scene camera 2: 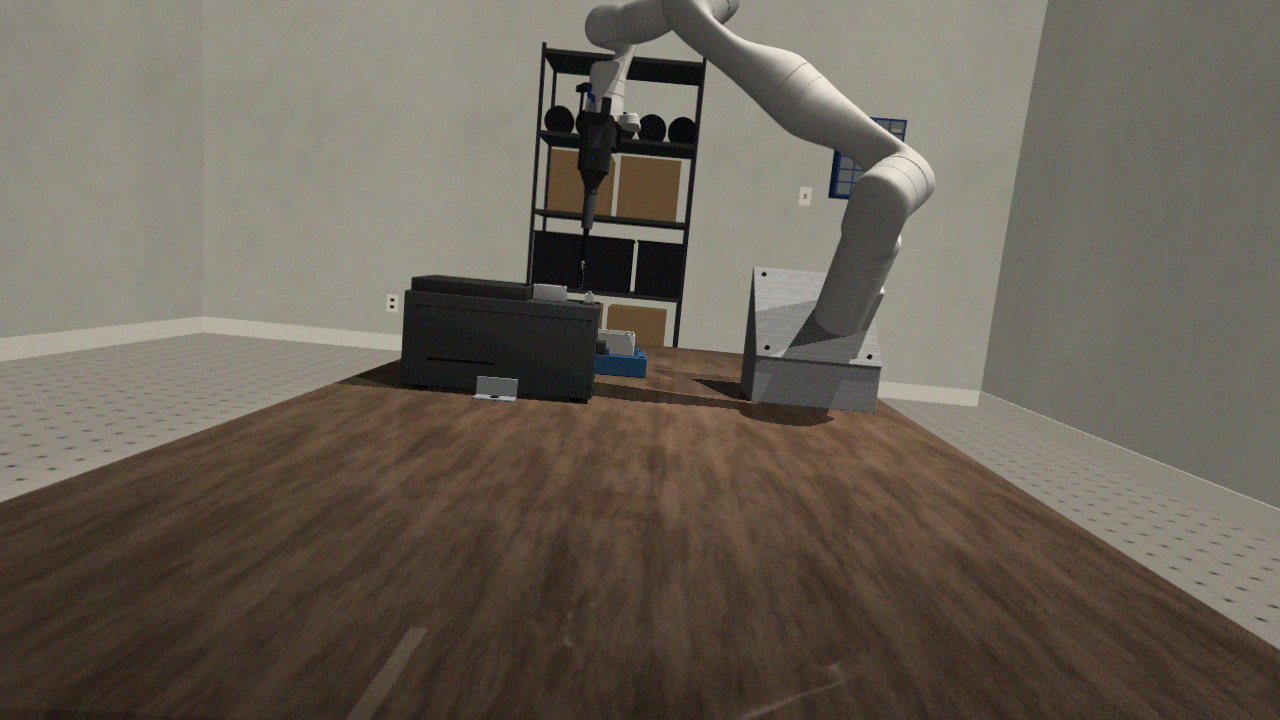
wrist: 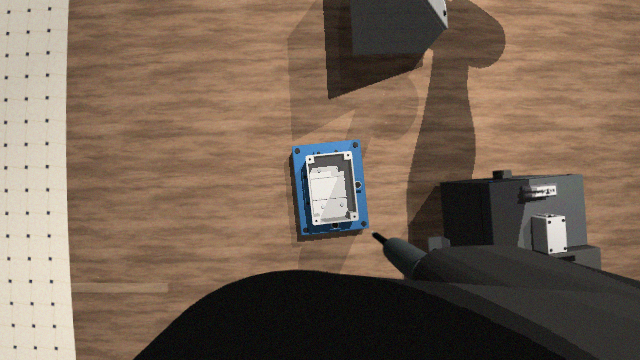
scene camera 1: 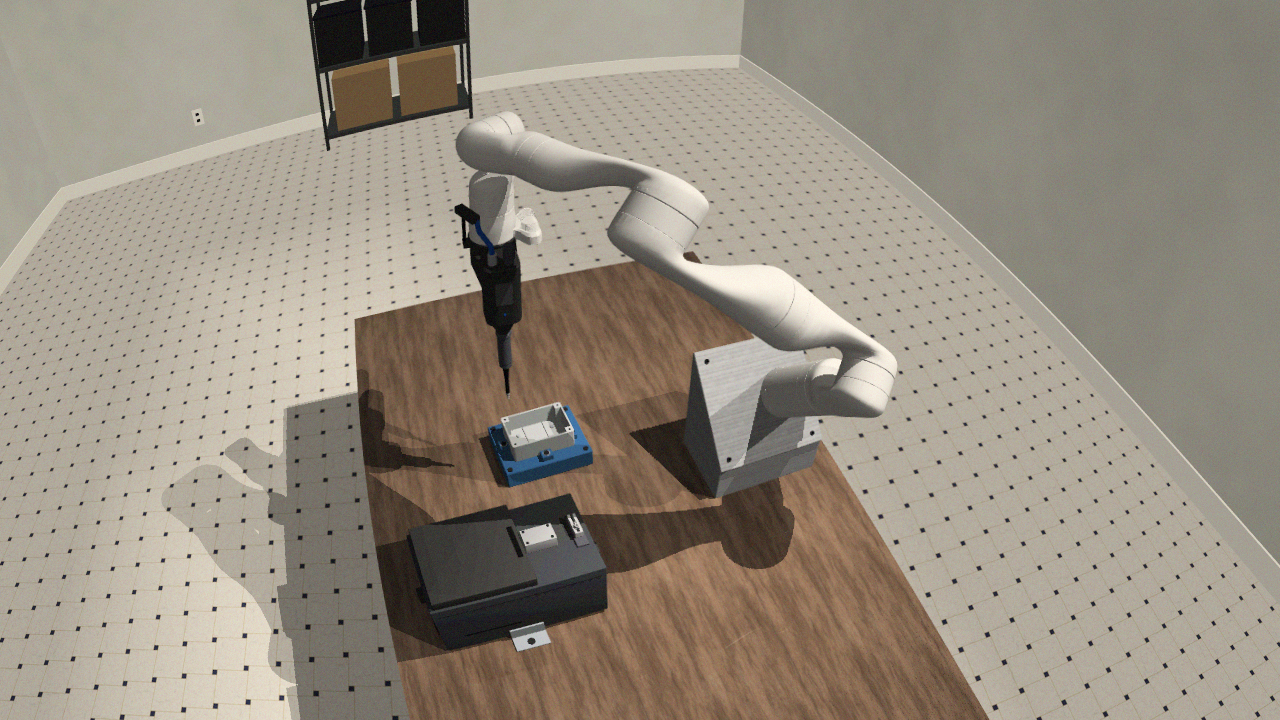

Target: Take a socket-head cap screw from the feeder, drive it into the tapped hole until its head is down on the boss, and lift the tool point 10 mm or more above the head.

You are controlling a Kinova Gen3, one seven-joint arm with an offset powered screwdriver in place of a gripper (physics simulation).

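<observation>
My gripper, a black powered screwdriver (scene camera 1: 507,392) (scene camera 2: 582,261) (wrist: 375,234), points down, its tip in the air above the blue fixture's area. A small light screw (scene camera 2: 582,274) shows at the bit's end in the second scene view; it is tiny in the other views. The open white housing (scene camera 1: 538,445) (scene camera 2: 619,340) (wrist: 352,190) sits in the blue fixture (scene camera 1: 547,469) (scene camera 2: 631,363) (wrist: 297,165) and has corner bosses with small holes. I cannot tell which hole is the tapped one. The dark feeder (scene camera 1: 572,582) (scene camera 2: 501,349) (wrist: 510,220) has a light screw pick-up (scene camera 1: 574,525) (scene camera 2: 588,297) (wrist: 542,191) on top.
The grey slanted arm base (scene camera 1: 720,402) (scene camera 2: 810,380) (wrist: 390,30) stands right of the fixture in the scene views. A white block (scene camera 1: 537,536) (scene camera 2: 549,291) (wrist: 550,234) sits on the feeder top. A small metal bracket (scene camera 1: 521,641) (scene camera 2: 495,385) stands at its front.
</observation>
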